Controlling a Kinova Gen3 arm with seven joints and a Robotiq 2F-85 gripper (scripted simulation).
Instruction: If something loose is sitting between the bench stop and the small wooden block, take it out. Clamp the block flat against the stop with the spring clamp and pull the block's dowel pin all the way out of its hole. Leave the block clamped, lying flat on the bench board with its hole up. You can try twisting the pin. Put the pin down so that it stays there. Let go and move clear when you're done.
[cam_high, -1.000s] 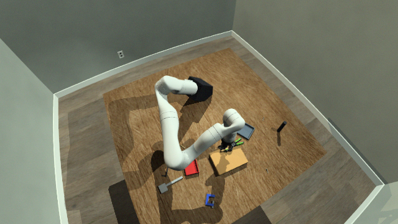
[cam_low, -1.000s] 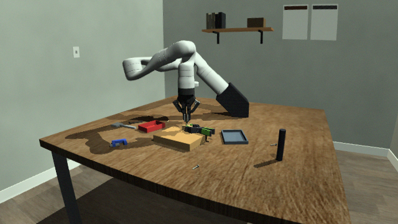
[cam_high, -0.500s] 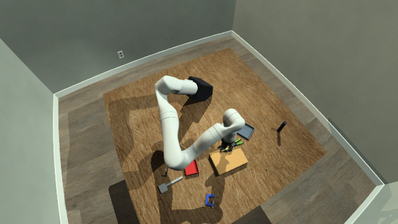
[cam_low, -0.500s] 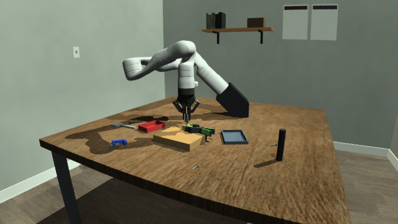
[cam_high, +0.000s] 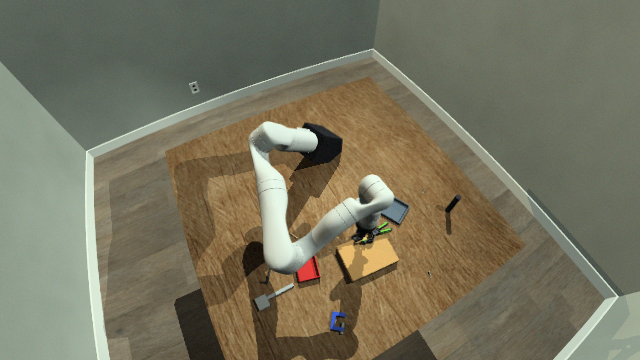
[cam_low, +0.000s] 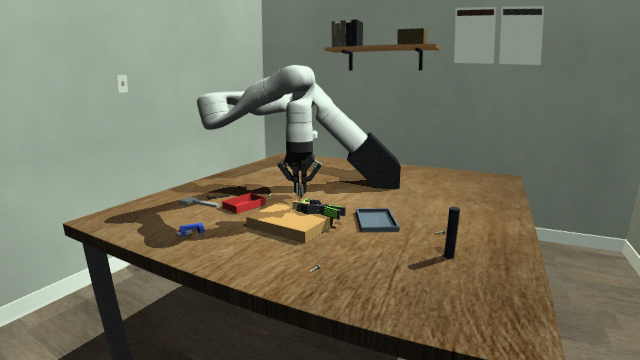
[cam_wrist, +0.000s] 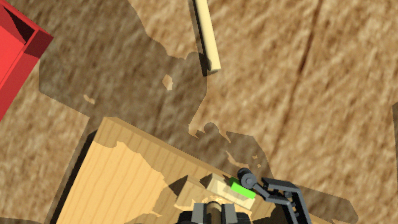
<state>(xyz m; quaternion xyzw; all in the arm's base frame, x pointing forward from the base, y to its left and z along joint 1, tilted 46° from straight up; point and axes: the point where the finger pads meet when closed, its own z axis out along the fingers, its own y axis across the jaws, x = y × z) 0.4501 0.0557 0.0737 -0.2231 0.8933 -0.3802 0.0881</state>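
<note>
Right now my hand is 20 mm above the dowel pin. Also, from my hand: thin pale stick: 120 mm behind, 90 mm below, 50 mm to the right; small wooden block: 50 mm below; tan bench board: 70 mm below, 60 mm ahead.
</note>
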